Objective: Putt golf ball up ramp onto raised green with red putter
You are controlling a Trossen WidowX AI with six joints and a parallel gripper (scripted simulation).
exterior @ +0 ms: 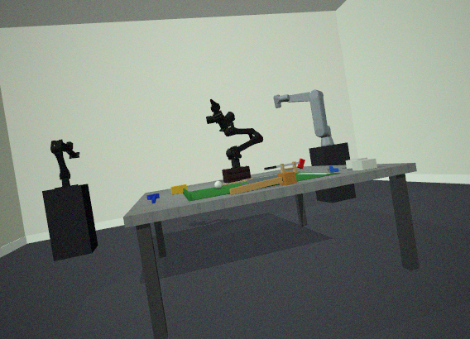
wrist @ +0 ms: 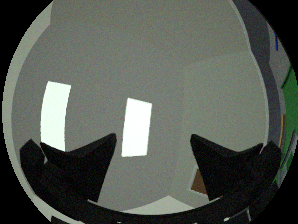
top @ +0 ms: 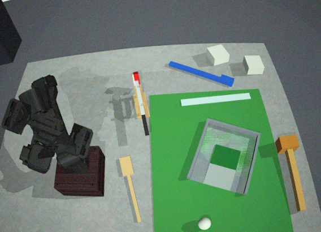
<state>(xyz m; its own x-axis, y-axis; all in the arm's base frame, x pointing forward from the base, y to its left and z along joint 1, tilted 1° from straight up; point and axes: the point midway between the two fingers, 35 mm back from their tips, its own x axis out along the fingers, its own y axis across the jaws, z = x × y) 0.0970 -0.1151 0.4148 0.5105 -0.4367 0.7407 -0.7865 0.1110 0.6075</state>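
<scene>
My gripper tip is 480 mm above the red putter, 390 mm to the right of it and 110 mm short of it. From my gripper tip the other things lie so: tan paddle: 530 mm below, 90 mm to the left, 50 mm ahead; then green mat: 530 mm below, 370 mm ahead, 80 mm to the left; then white golf ball: 510 mm below, 290 mm ahead, 100 mm to the right.
</scene>
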